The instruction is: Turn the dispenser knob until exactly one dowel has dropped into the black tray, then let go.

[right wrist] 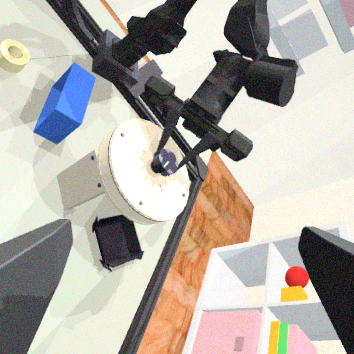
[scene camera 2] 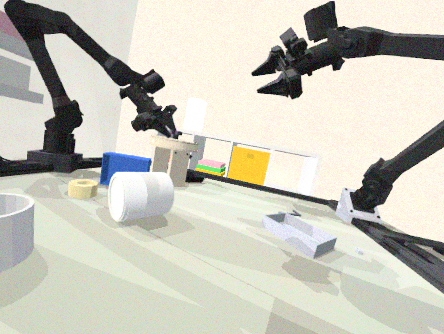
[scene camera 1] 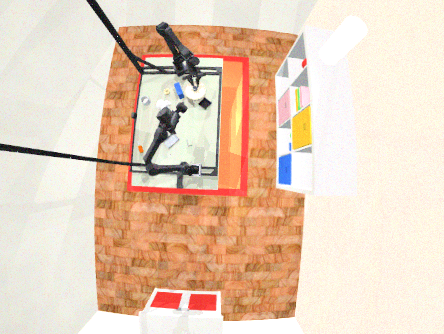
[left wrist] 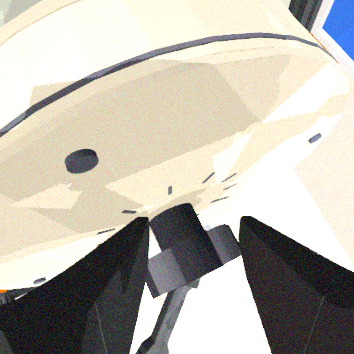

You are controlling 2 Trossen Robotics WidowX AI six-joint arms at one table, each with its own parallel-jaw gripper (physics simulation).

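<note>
The cream round dispenser stands on the table. Its dark lobed knob sits at the middle of the disc's face. My left gripper has its fingertips against both sides of the knob and is shut on it. The black tray lies beside the dispenser; I can make out no dowel in its dark inside. My right gripper is open and empty, high above the table.
A blue bin stands near the dispenser. A tan ring, a white cylinder on its side, a grey tray and a round white container are also on the table.
</note>
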